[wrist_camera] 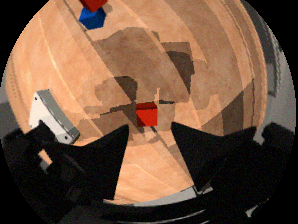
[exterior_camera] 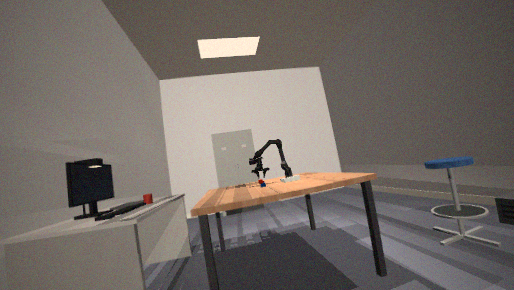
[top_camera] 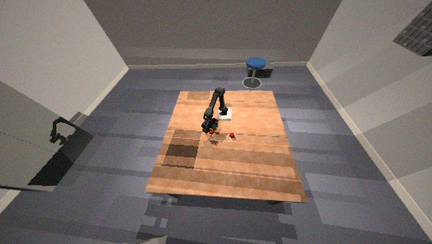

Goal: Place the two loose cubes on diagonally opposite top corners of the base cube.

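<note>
The blue cube is 6 cm ahead of my gripper tip, 21 cm to the left of it and 5 cm below it.
</note>
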